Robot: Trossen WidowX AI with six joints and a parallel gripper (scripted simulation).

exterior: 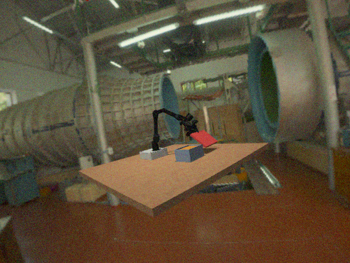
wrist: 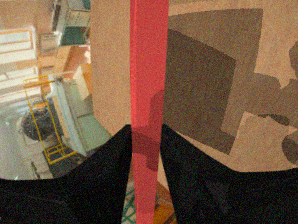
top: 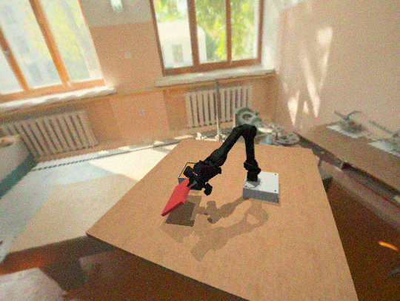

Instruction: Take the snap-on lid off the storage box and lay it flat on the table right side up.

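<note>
My gripper tip is 60 mm short of the red lid, 10 mm to the right of it and 50 mm above it. The rest, counted from my gripper tip: storage box 90 mm ahead, 270 mm to the right, 130 mm below.
</note>
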